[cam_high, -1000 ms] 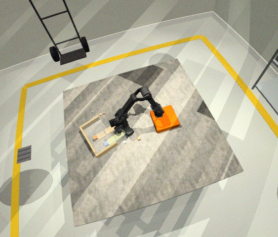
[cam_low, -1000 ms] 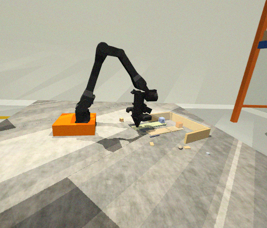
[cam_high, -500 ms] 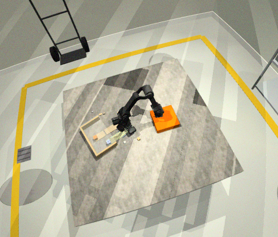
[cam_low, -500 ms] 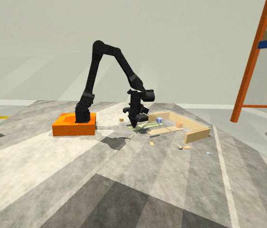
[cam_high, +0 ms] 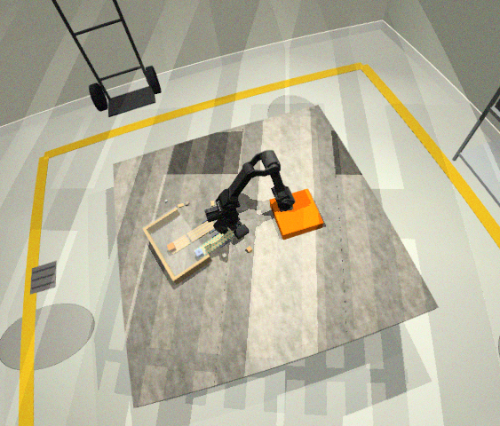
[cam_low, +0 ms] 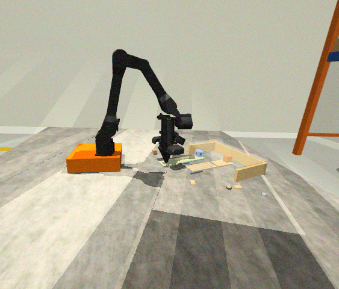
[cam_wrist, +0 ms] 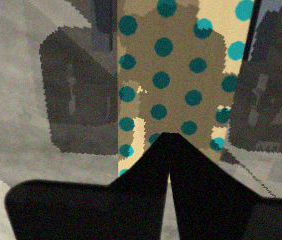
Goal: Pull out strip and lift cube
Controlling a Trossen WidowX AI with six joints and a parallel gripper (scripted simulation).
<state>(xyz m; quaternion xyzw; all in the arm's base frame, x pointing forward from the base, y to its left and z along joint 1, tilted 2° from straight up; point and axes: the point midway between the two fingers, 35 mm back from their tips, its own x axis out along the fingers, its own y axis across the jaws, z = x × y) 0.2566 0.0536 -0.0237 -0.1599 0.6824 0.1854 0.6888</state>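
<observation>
My gripper tip is 60 mm short of the white block and 130 mm to the right of it. Round my gripper tip: brown cube (60 mm behind, 120 mm to the left).
</observation>
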